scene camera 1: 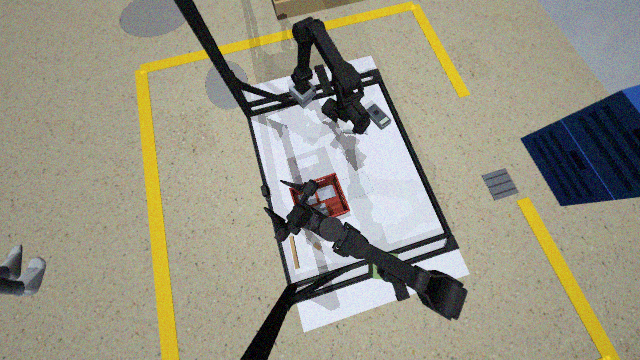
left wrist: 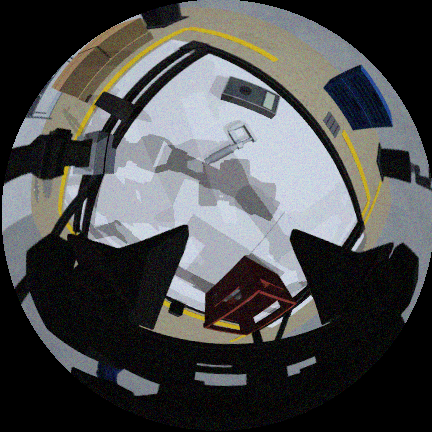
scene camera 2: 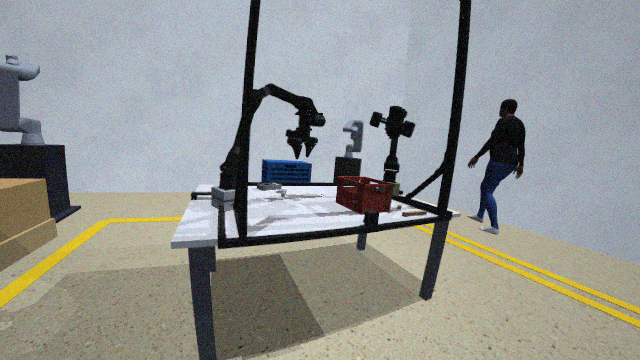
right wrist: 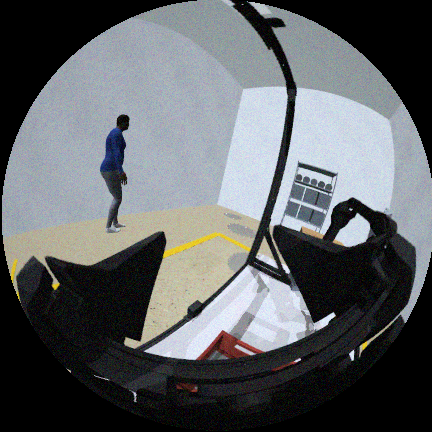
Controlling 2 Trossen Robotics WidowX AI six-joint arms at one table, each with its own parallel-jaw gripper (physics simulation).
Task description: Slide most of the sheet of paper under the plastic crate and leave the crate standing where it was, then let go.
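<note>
The red plastic crate stands upright on the white table. The white sheet of paper is hard to tell from the white table. In the left wrist view a thin straight line runs from near the crate toward the upper right; it may be the sheet's edge. How much paper lies under the crate cannot be told. My left gripper is open and empty, high above the table, away from the crate. My right gripper is open and empty, raised well above the crate.
A grey meter and a grey clamp-like tool lie on the table on the left arm's side. A wooden strip lies near the crate. Black frame posts rise at the table's edges.
</note>
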